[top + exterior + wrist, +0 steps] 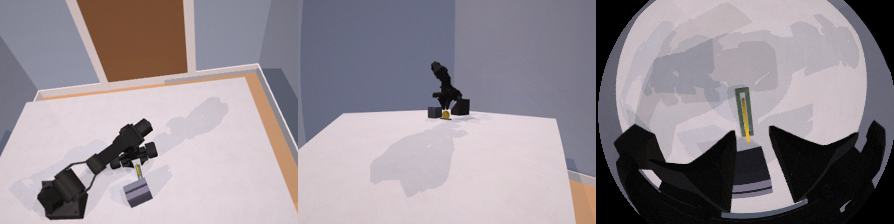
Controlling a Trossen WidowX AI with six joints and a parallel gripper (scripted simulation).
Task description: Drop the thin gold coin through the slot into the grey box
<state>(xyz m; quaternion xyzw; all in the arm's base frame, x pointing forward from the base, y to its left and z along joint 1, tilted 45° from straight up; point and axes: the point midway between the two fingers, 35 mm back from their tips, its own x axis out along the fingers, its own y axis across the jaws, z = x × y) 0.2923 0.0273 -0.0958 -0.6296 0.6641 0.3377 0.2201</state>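
My gripper tip is now 30 mm above the gold coin.
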